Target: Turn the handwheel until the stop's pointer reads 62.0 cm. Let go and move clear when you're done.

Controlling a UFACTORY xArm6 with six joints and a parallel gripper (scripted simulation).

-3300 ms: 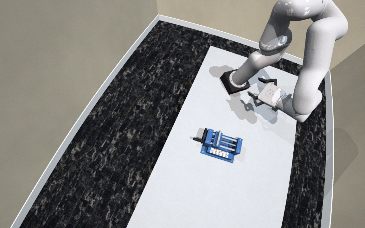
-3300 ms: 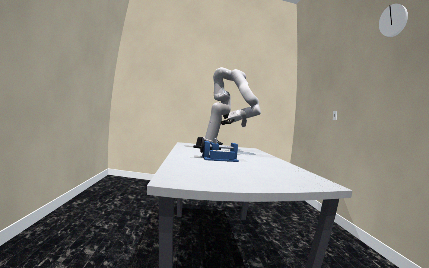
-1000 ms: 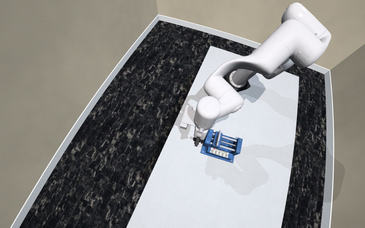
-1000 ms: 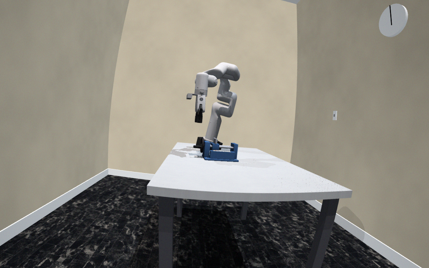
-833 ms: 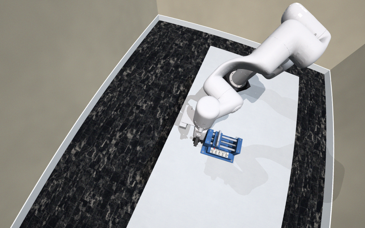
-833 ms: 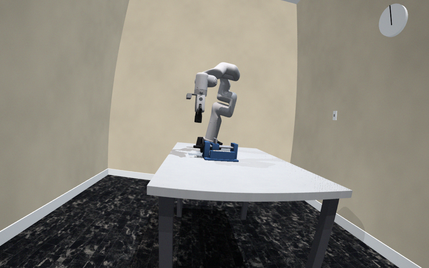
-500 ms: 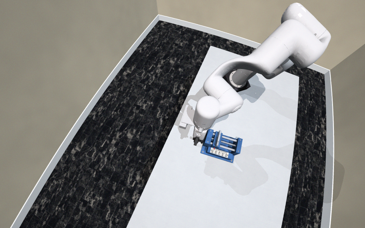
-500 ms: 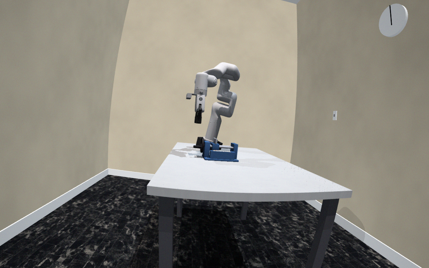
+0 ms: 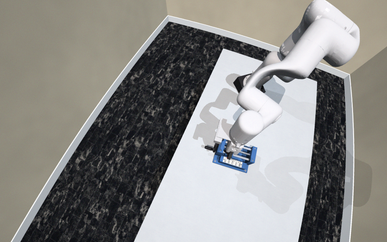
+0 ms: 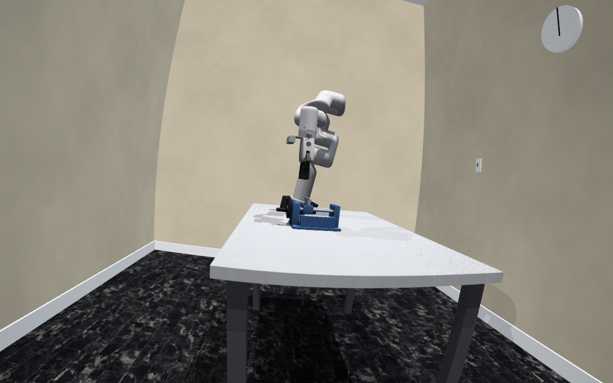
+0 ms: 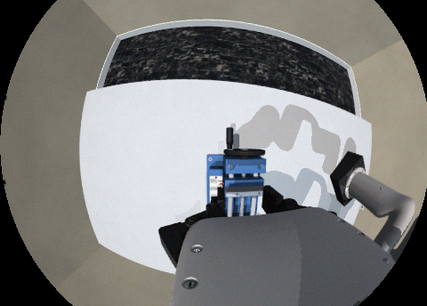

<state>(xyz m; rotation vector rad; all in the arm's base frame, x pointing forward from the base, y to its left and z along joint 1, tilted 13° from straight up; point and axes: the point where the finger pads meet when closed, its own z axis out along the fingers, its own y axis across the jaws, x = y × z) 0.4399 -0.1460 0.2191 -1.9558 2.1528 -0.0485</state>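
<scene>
The handwheel lies 1 cm behind my hand, 6 cm to the right of it and 15 cm below it. From my hand the other things lie so: stop 1 cm behind, 3 cm to the left, 13 cm below.
</scene>
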